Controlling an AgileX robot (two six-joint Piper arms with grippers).
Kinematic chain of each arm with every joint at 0, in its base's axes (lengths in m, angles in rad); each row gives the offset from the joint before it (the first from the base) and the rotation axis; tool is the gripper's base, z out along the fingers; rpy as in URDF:
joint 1: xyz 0 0 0.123 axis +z
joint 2: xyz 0 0 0 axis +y
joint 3: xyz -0.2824 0 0.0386 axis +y
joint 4: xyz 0.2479 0 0.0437 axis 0.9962 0 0.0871
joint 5: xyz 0 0 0 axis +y
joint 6: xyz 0.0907 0 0.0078 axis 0.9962 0 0.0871
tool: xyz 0 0 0 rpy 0 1.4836 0
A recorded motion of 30 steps. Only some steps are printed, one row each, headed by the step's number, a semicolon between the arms.
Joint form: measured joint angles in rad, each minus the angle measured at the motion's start. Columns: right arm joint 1, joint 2, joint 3, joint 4, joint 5, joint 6; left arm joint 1, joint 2, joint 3, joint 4, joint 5, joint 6.
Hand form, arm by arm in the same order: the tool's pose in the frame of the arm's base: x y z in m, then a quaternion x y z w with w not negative. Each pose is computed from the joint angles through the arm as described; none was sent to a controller.
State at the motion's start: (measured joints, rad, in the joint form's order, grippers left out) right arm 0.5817 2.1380 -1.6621 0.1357 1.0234 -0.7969; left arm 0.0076 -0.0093 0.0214 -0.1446 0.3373 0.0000
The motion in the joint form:
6: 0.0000 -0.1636 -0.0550 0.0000 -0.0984 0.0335; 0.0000 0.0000 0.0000 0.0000 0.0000 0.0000
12: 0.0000 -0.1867 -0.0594 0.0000 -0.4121 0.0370; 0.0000 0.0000 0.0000 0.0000 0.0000 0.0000
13: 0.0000 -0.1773 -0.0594 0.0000 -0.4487 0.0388; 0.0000 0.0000 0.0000 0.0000 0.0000 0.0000
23: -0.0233 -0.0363 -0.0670 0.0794 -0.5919 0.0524; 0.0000 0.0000 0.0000 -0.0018 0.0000 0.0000
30: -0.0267 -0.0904 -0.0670 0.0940 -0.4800 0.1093; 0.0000 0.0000 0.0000 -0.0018 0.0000 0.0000
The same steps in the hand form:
6: 0.3614 0.2494 0.2664 -0.58301 0.77522 0.04065 0.23975; 0.0536 -0.0040 0.1763 -0.04255 0.79125 -0.05815 0.60724
12: 0.3791 0.2578 0.2950 -0.54136 0.73930 0.02227 0.39984; 0.0536 -0.0040 0.1763 -0.04255 0.79125 -0.05815 0.60724
13: 0.3825 0.2596 0.2931 -0.53626 0.73631 0.02071 0.41211; 0.0536 -0.0040 0.1763 -0.04255 0.79125 -0.05815 0.60724
23: 0.4128 0.2675 0.2384 -0.49293 0.76218 0.04263 0.41747; 0.0536 -0.0040 0.1763 -0.04304 0.79119 -0.05890 0.60720
30: 0.4008 0.2611 0.2575 -0.47820 0.78388 0.06692 0.39036; 0.0536 -0.0040 0.1763 -0.04304 0.79119 -0.05890 0.60720

